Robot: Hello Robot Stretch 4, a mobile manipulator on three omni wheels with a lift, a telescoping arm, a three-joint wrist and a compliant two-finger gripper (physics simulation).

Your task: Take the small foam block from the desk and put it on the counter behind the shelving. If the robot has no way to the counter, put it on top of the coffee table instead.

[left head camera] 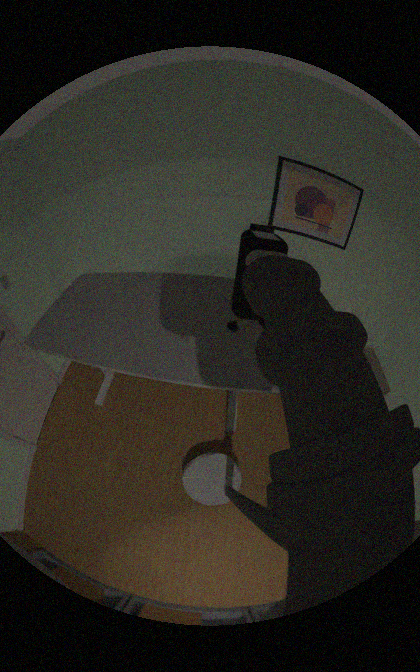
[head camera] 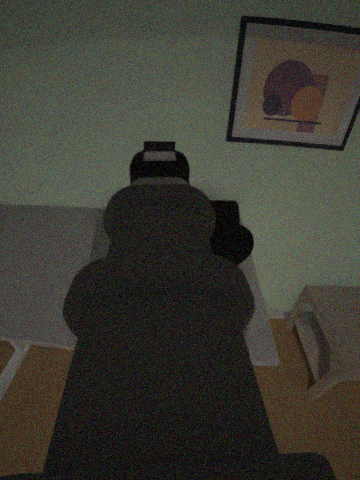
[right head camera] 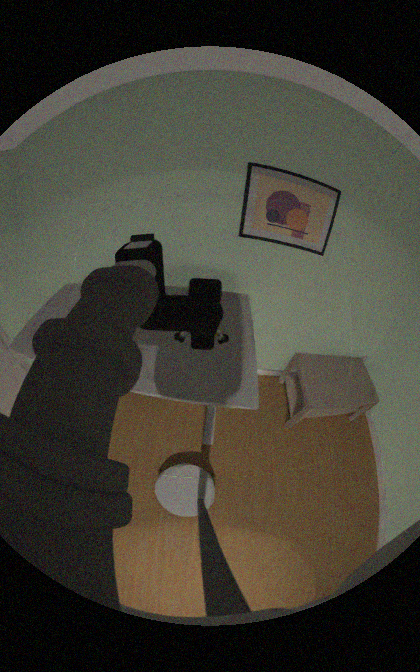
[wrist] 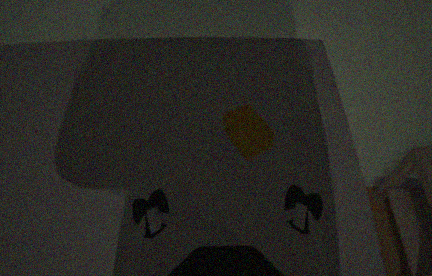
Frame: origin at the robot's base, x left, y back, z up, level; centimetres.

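Seen in the pictures: gripper, fingertip midpoint: [wrist: 226,203].
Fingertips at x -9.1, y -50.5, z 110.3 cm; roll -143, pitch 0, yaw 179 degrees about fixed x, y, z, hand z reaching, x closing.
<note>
A point is followed by its place in that frame.
The small foam block [wrist: 248,131] {x -13.9, y -70.6, z 96.8 cm} is orange-yellow and lies on the grey desk [head camera: 40,270] {x 46.8, y -71.8, z 92.3 cm} [left head camera: 110,320] [right head camera: 250,390] [wrist: 30,125] {x 37.9, y -80.6, z 92.3 cm}, right of the middle in the wrist view. My gripper [wrist: 226,203] {x -9.1, y -50.5, z 110.3 cm} [right head camera: 201,338] is open, its two fingertips wide apart with nothing between them. It is over the desk, and the block shows beyond the fingertips, a little to the right. In the head view the arm hides the block and most of the gripper. In the right head view the dark wrist hides the block. The counter and the shelving are not identifiable in these views.
A low, light wooden table [head camera: 345,330] {x -101.8, y -66.4, z 42.3 cm} [right head camera: 335,385] stands right of the desk. A round white object [left head camera: 211,479] [right head camera: 185,490] is on the floor before the desk. A framed picture [head camera: 295,85] {x -53.8, y -109.9, z 152.8 cm} [left head camera: 317,202] [right head camera: 290,208] hangs on the wall behind.
</note>
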